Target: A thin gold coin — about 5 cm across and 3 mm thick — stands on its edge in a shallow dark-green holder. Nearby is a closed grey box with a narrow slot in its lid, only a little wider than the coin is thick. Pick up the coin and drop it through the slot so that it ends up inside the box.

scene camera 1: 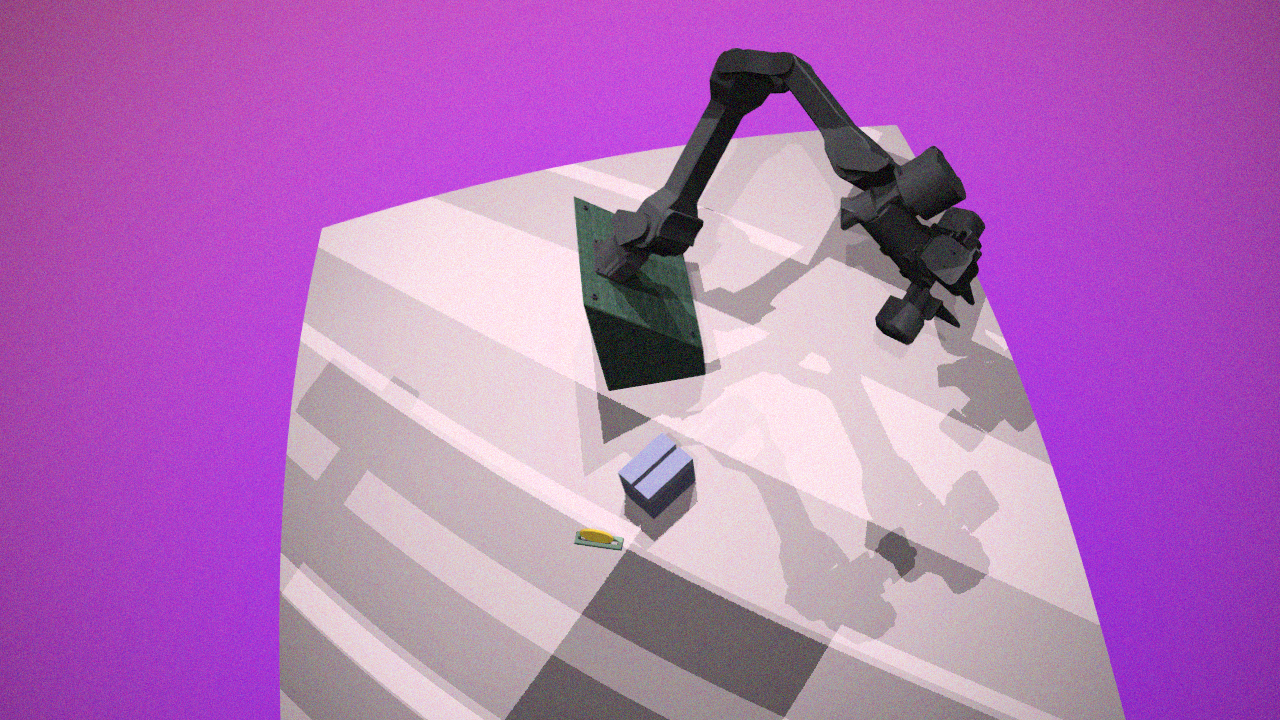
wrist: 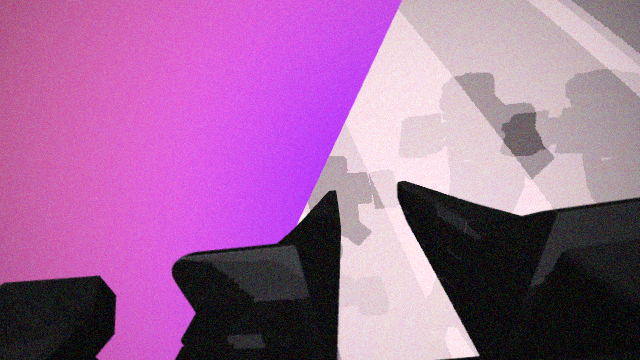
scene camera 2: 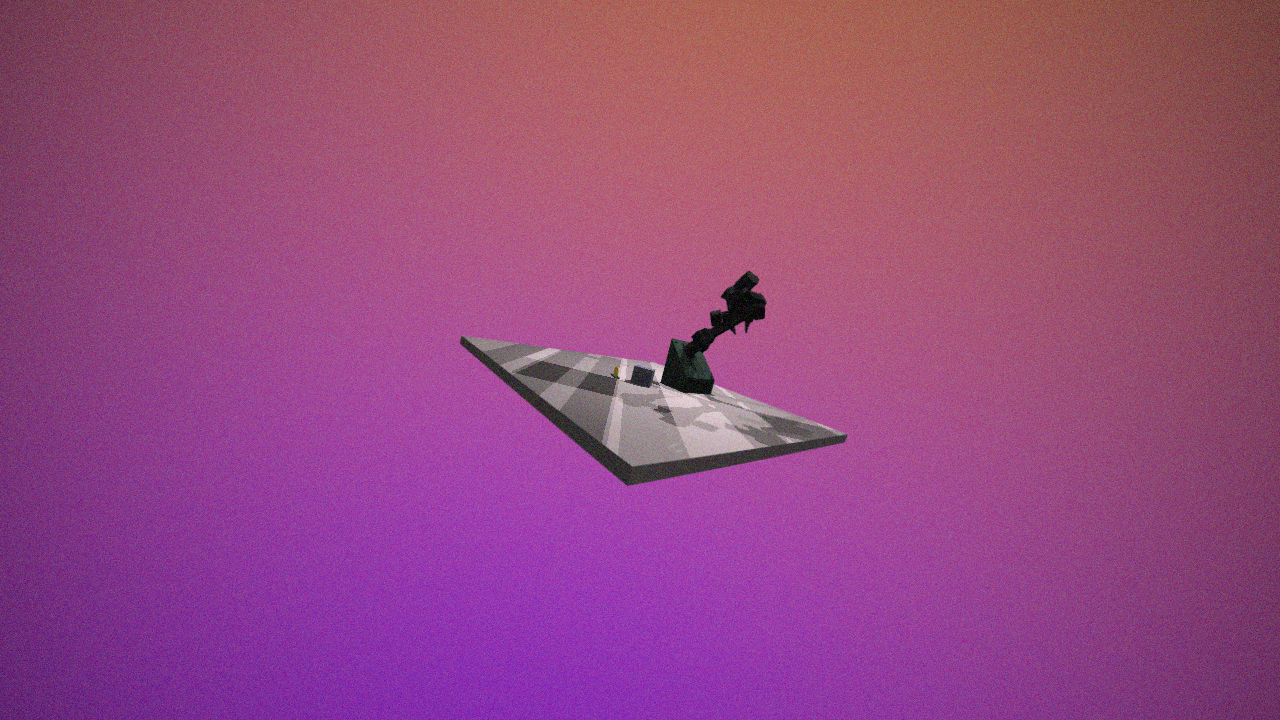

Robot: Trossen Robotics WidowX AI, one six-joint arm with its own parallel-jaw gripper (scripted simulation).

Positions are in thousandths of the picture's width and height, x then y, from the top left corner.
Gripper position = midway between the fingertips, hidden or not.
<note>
In view: my gripper (scene camera 1: 754, 437).
My gripper is seen too in the wrist view (wrist: 573, 538) and in scene camera 2 (scene camera 2: 579, 463).
</note>
